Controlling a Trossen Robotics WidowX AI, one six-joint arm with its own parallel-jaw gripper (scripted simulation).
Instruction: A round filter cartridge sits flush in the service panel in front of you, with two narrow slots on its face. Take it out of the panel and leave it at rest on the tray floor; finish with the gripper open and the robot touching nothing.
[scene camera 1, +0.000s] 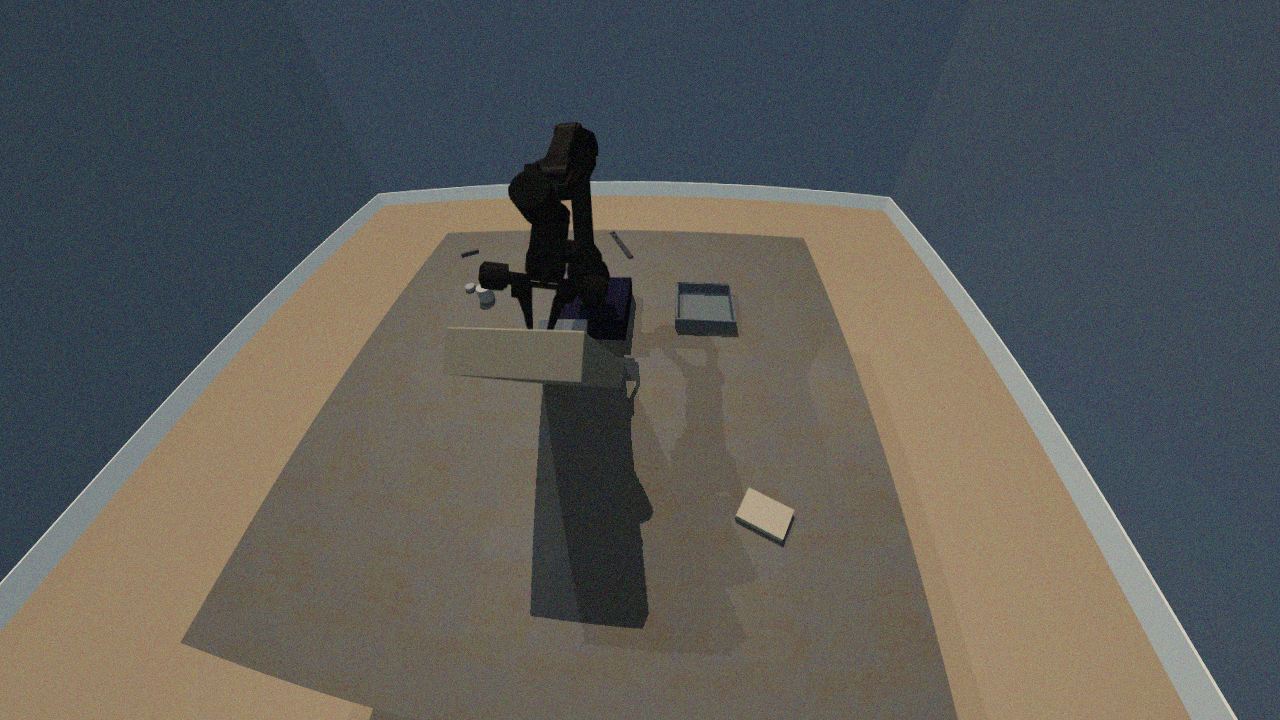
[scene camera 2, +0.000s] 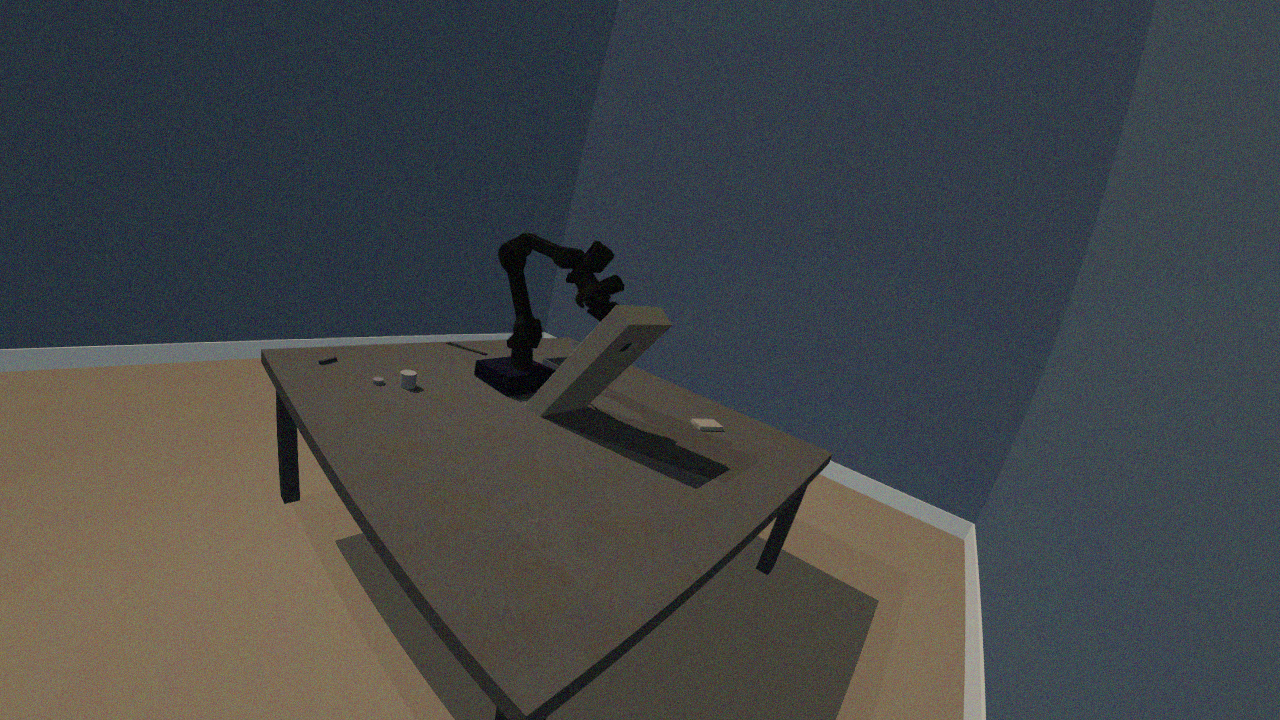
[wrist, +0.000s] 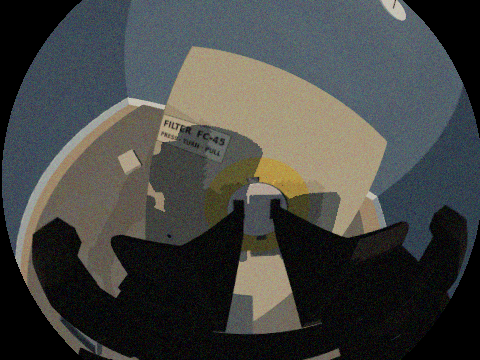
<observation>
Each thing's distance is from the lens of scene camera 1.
my gripper (scene camera 1: 539, 339): 56 cm
beige service panel (scene camera 1: 562, 357): 44 cm
blue-grey tray (scene camera 1: 699, 305): 101 cm
The marked spots on the beige service panel and the blue-grey tray are 62 cm apart.
</observation>
